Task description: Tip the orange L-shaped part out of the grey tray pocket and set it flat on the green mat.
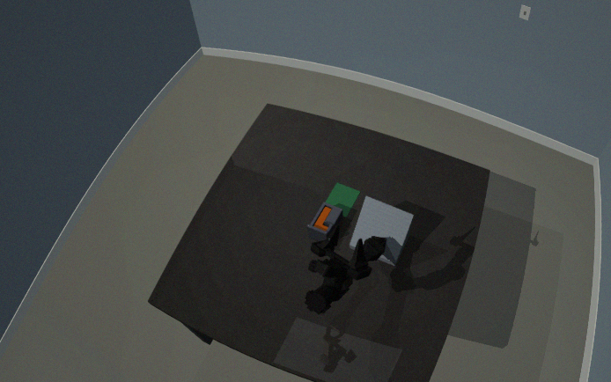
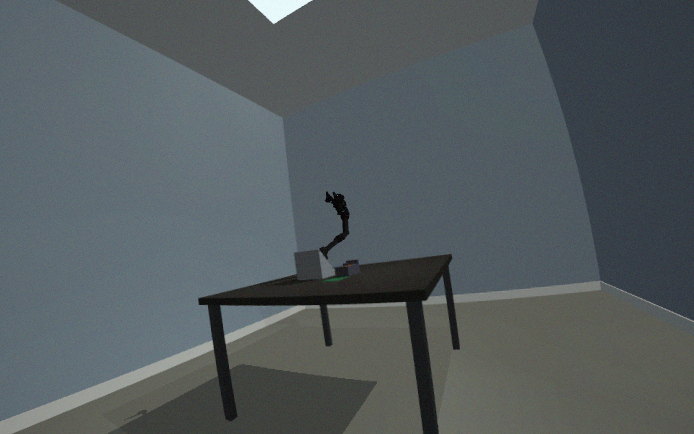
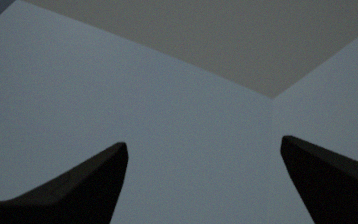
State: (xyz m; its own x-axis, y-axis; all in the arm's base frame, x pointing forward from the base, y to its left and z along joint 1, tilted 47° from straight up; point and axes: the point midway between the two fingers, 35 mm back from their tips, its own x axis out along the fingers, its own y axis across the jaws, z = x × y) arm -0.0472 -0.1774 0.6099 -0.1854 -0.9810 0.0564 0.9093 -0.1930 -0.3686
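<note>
Now: gripper tip 600 mm above the orange L-shaped part, 340 mm to the left of it and 220 mm short of it. The rest, counted from my gripper tip: green mat 670 mm below, 500 mm to the right, 190 mm ahead.
</note>
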